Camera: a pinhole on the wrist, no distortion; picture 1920 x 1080 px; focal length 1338.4 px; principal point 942.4 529.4 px. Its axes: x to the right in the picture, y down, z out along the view. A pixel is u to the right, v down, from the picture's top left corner.
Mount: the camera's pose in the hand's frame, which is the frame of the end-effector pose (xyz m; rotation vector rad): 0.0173 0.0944 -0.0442 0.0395 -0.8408 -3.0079
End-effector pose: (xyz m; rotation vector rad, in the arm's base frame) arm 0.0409 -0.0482 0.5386 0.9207 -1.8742 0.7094
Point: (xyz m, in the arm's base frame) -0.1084 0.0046 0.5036
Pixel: 1123.1 445.0
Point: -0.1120 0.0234 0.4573
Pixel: 1587.7 324.6
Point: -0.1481 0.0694 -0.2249
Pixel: outside the picture
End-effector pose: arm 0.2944 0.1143 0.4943 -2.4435 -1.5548 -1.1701
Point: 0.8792 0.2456 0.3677
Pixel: 579.2 661.0
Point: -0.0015 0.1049 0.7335
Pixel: behind the camera
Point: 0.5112 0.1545 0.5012
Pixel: 418.1 855.8
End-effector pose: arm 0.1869 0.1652 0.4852 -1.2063 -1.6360 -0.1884
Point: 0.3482 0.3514 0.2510
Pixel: outside the picture
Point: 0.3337 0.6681 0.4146
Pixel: 99.6 231.9
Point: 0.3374 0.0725 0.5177
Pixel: behind the camera
